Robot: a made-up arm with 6 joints. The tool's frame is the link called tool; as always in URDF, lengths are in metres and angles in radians. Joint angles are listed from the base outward. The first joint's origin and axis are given. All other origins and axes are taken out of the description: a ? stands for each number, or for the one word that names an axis. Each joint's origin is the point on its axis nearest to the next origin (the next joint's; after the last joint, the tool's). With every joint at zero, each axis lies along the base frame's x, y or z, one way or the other. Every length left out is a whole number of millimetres.
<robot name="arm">
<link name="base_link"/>
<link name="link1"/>
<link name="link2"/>
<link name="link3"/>
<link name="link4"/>
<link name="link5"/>
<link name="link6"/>
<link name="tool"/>
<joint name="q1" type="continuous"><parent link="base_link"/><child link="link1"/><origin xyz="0 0 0.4" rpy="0 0 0"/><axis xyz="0 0 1"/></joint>
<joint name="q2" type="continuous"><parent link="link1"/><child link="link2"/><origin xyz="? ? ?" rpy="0 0 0"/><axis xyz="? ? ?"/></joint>
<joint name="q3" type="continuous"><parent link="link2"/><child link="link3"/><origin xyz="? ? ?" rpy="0 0 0"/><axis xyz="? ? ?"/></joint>
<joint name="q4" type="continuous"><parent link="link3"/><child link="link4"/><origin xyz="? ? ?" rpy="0 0 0"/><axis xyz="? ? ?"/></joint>
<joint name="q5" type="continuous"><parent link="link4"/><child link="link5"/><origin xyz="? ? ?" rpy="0 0 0"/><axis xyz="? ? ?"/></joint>
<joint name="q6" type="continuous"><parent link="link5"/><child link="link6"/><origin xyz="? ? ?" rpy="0 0 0"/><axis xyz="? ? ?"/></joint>
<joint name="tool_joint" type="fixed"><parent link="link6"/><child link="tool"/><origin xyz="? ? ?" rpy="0 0 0"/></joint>
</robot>
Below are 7 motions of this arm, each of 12 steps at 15 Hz.
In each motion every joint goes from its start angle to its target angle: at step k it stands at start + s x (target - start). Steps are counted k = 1, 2, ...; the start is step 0. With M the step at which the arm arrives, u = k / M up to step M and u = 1 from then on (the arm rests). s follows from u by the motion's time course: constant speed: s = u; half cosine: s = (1 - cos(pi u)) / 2; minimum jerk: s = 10 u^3 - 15 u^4 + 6 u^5.
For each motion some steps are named. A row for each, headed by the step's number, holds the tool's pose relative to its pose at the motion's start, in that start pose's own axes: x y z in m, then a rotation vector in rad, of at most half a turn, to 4 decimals.
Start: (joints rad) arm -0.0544 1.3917 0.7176 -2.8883 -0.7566 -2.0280
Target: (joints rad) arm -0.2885 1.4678 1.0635 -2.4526 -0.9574 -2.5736
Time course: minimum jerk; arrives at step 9
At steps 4, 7, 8, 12:
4: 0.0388 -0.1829 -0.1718 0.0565 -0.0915 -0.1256
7: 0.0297 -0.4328 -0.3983 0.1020 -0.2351 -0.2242
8: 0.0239 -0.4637 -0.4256 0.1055 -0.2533 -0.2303
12: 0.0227 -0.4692 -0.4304 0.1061 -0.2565 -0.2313

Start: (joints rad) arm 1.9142 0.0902 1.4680 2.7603 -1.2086 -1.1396
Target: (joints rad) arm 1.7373 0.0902 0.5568 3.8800 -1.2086 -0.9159
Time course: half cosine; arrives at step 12
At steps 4, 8, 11, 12:
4: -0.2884 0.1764 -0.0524 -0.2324 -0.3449 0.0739
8: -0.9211 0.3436 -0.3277 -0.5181 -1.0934 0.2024
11: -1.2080 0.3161 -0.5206 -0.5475 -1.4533 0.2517
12: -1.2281 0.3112 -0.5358 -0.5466 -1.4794 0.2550

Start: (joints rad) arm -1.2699 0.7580 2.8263 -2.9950 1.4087 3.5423
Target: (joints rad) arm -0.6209 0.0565 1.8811 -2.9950 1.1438 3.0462
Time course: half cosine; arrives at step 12
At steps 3, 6, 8, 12:
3: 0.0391 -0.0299 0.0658 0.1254 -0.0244 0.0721
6: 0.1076 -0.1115 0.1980 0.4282 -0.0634 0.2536
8: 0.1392 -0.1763 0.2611 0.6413 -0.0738 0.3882
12: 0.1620 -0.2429 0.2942 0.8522 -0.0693 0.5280

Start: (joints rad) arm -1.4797 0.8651 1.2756 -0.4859 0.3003 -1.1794
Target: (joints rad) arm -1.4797 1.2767 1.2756 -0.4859 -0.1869 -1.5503
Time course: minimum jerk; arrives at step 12
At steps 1, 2, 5, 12:
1: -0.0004 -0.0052 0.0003 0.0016 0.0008 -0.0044
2: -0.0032 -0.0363 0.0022 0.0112 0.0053 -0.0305
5: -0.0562 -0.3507 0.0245 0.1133 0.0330 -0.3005
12: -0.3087 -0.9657 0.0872 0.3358 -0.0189 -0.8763

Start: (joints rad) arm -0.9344 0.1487 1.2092 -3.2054 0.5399 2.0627
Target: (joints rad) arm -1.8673 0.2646 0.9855 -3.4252 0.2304 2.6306
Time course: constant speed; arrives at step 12
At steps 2, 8, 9, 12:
2: 0.0449 -0.1347 0.1193 -0.1375 -0.1047 -0.0606
8: -0.0187 -0.5119 0.6110 -0.5337 -0.4184 -0.2935
9: -0.0627 -0.5640 0.7046 -0.5969 -0.4709 -0.3399
12: -0.2549 -0.6901 0.9871 -0.7811 -0.6290 -0.4925

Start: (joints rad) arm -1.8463 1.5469 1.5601 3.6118 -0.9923 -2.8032
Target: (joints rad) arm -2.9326 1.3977 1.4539 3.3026 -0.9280 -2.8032
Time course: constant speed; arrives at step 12
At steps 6, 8, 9, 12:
6: -0.6087 -1.1409 -0.3861 -0.3456 0.3404 -0.3043
8: -0.8676 -1.5128 -0.3593 -0.4670 0.4374 -0.4124
9: -1.0024 -1.6902 -0.3163 -0.5291 0.4825 -0.4673
12: -1.4131 -2.1716 -0.0734 -0.7211 0.6038 -0.6342

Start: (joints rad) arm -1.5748 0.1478 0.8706 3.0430 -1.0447 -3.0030
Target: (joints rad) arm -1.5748 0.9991 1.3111 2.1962 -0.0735 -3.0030
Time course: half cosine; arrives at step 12
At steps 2, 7, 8, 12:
2: -0.0491 -0.0029 -0.0773 0.0271 0.0984 -0.0367
7: -0.6137 -0.0182 -0.6239 0.3381 0.8929 -0.3178
8: -0.7622 -0.0182 -0.7089 0.4264 1.0503 -0.3732
12: -1.0867 -0.0148 -0.8413 0.6377 1.3526 -0.4833

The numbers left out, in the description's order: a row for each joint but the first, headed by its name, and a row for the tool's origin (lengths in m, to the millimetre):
q2: xyz 0.186 0 0, axis 0 1 0
q3: xyz 0 0 0.76, axis 0 -1 0
q4: xyz 1.471 0 0.175, axis -1 0 0
q5: xyz 0 0 0, axis 0 -1 0
q6: xyz 0.129 0 0, axis -1 0 0
tool: xyz 0 0 0

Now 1 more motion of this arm.
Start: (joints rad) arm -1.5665 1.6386 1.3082 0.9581 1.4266 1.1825
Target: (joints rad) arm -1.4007 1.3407 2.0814 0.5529 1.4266 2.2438
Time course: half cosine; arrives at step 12
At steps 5, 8, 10, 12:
5: 0.4416 -0.4670 -0.2960 -0.6343 0.1185 -0.3326
8: 0.7488 -1.1025 -0.4307 -1.2015 0.3913 -0.6835
10: 0.8250 -1.4372 -0.4341 -1.4313 0.5855 -0.8477
12: 0.8399 -1.5607 -0.4259 -1.5062 0.6675 -0.9057

